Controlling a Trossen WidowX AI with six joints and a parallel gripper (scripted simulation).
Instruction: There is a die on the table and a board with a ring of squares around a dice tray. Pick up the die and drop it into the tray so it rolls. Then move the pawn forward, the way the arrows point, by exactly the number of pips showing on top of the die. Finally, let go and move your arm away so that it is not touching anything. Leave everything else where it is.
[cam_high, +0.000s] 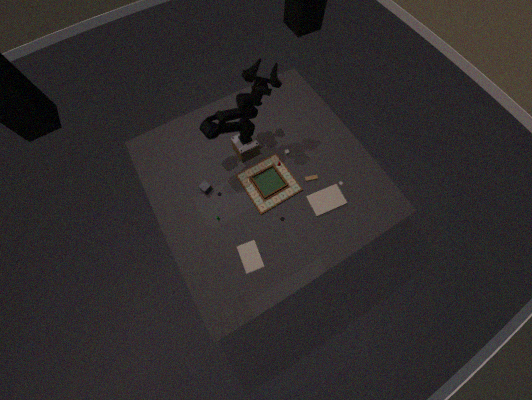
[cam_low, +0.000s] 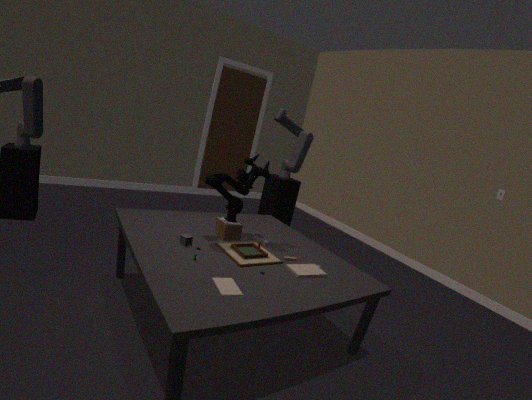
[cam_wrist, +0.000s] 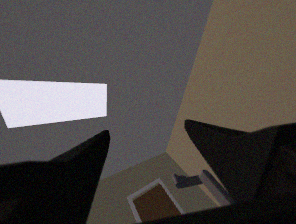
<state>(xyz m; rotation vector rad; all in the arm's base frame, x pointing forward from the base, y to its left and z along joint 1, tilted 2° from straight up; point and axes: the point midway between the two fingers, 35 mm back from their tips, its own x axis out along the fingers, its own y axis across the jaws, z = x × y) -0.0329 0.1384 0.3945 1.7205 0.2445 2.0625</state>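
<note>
Right now my gripper tip is 51 cm above the white die, 19 cm short of it and 3 cm to the right of it. From my gripper tip the other things lie so: tan block (52 cm below, 41 cm ahead, 7 cm to the left); then green piece (51 cm to the right, 51 cm below, 36 cm ahead).
</note>
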